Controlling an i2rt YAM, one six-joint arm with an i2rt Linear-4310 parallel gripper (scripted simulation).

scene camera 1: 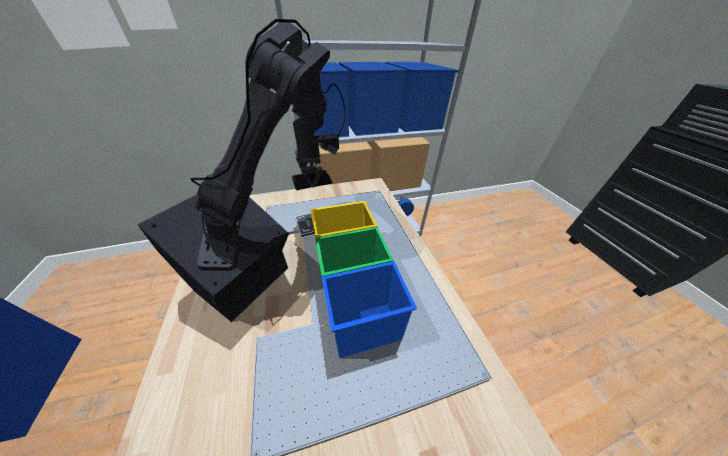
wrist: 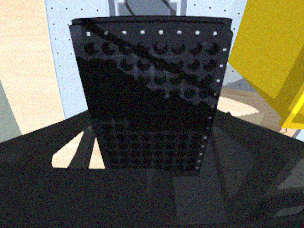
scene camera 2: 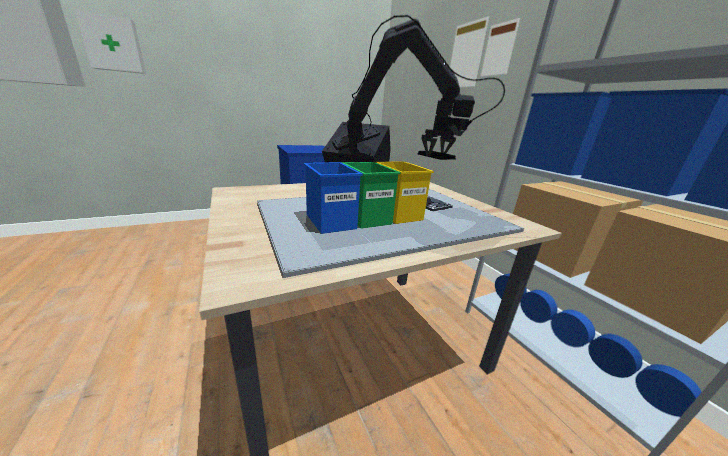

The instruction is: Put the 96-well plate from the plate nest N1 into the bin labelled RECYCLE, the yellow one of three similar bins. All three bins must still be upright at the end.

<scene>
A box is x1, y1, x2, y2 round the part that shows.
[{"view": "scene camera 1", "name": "yellow recycle bin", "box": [311, 201, 376, 237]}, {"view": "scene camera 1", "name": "green returns bin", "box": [315, 227, 393, 276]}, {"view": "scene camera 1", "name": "blue general bin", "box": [322, 261, 416, 357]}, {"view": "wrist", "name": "my gripper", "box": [0, 109, 303, 227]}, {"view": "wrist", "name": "black 96-well plate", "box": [69, 15, 233, 176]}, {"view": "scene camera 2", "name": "yellow recycle bin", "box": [376, 161, 433, 223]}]
</scene>
